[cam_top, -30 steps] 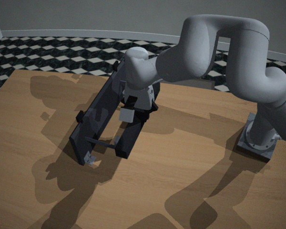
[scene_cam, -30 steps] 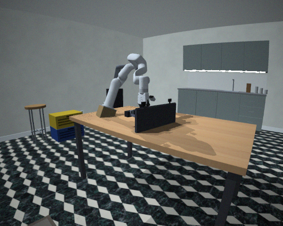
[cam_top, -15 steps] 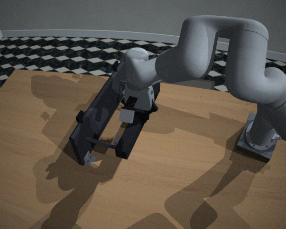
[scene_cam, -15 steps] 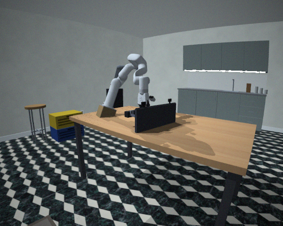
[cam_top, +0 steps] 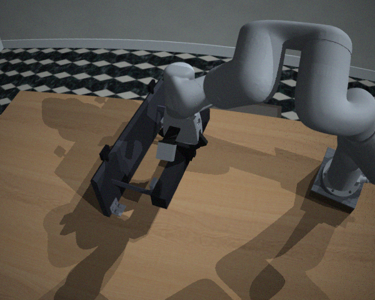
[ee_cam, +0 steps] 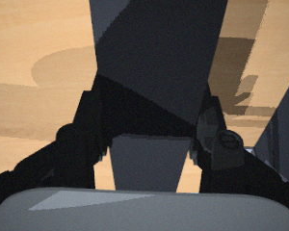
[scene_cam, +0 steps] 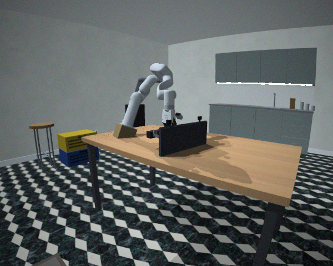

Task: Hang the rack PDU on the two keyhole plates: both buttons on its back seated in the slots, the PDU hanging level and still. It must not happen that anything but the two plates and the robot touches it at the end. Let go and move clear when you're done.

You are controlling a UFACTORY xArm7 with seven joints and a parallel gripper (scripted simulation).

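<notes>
Right now the rack PDU is 2 cm ahead of my hand and 1 cm below it. The rest, counted from my hand: dark panel (16 cm ahead, 2 cm below, 1 cm to the right).
</notes>
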